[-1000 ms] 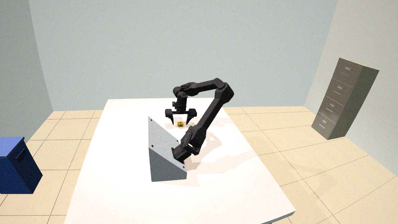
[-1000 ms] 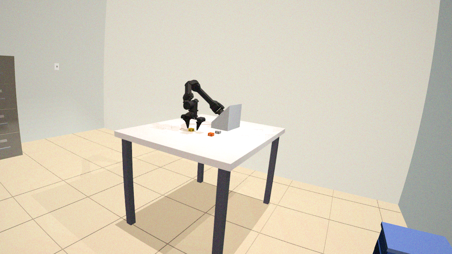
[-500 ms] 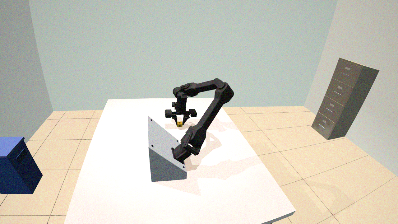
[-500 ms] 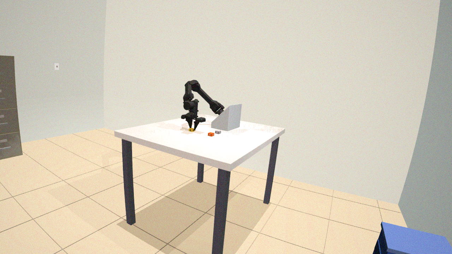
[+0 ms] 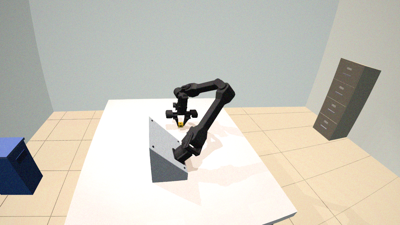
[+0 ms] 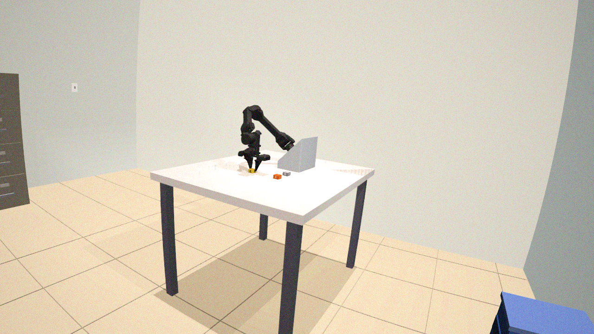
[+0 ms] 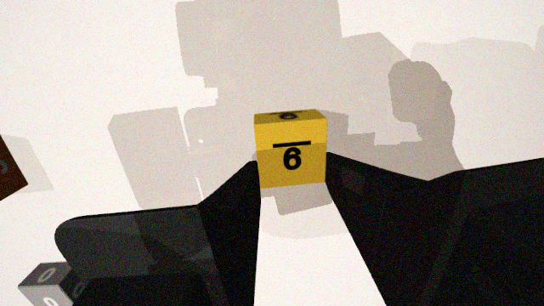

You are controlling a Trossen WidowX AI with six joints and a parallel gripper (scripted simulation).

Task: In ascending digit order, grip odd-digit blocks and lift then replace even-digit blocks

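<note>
Right now the yellow block is 1 cm ahead of my gripper tip. Also, from my gripper tip: orange block 17 cm to the left, 2 cm ahead; grey block 17 cm to the left, 7 cm behind.
</note>
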